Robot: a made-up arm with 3 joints. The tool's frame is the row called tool. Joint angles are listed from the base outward. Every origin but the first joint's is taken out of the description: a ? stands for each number. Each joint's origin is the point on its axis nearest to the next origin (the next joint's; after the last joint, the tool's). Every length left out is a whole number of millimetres.
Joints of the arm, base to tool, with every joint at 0 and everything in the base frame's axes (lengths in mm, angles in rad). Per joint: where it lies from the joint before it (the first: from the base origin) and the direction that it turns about. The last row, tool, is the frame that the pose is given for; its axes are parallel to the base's.
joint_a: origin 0 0 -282 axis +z
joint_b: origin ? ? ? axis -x
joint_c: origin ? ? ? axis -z
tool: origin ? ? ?
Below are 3 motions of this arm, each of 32 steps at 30 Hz.
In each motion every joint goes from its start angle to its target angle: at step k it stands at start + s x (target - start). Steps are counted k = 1, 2, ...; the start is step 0. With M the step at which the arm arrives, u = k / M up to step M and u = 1 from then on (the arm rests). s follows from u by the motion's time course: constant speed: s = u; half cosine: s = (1 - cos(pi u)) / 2; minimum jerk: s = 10 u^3 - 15 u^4 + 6 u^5.
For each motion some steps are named. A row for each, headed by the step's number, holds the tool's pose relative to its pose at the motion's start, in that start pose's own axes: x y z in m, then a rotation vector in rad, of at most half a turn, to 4 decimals.
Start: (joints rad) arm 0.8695 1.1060 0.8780
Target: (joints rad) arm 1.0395 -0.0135 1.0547
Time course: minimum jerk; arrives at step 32
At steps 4, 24, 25, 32:
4: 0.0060 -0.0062 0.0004 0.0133 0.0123 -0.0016
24: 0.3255 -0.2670 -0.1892 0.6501 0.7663 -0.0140
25: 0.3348 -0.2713 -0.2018 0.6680 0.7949 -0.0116
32: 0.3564 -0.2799 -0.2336 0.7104 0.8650 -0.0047

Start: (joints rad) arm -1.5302 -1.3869 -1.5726
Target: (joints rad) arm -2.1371 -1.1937 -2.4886
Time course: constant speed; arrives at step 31
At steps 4, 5, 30, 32:
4: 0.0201 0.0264 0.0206 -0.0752 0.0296 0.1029
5: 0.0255 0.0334 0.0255 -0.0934 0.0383 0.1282
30: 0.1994 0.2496 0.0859 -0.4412 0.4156 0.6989
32: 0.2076 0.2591 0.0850 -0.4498 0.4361 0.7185

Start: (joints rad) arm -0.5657 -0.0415 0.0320
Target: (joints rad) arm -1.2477 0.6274 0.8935
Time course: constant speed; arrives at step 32
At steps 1, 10, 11, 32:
1: -0.0057 0.0152 0.0022 -0.0209 -0.0016 -0.0482
10: -0.0225 0.1584 0.0037 -0.2092 -0.0214 -0.4813
11: -0.0205 0.1742 0.0018 -0.2304 -0.0243 -0.5291
32: 0.1715 0.4090 -0.1241 -0.7196 -0.1162 -1.4904

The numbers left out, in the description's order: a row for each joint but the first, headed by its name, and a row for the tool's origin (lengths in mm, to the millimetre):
joint_b: 133 -32 0
joint_c: 0 -42 498
tool: -157 -80 0

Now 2 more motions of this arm.
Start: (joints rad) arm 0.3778 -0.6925 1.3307
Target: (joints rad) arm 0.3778 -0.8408 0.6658
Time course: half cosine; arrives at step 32
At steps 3, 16, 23, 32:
3: 0.0027 -0.0026 0.0003 0.0008 0.0031 0.0143
16: 0.0707 -0.0557 0.0021 0.0294 0.0684 0.3323
23: 0.1225 -0.0840 -0.0021 0.0601 0.1070 0.5427
32: 0.1542 -0.0973 -0.0066 0.0818 0.1270 0.6637

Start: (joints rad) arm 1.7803 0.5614 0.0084
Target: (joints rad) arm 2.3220 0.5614 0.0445
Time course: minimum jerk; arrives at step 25
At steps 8, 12, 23, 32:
8: -0.0140 -0.0018 -0.0018 0.0007 -0.0549 0.0805
12: -0.0335 -0.0066 -0.0056 0.0022 -0.1333 0.1954
23: -0.0684 -0.0231 -0.0177 0.0076 -0.2866 0.4208
32: -0.0687 -0.0233 -0.0179 0.0076 -0.2879 0.4227

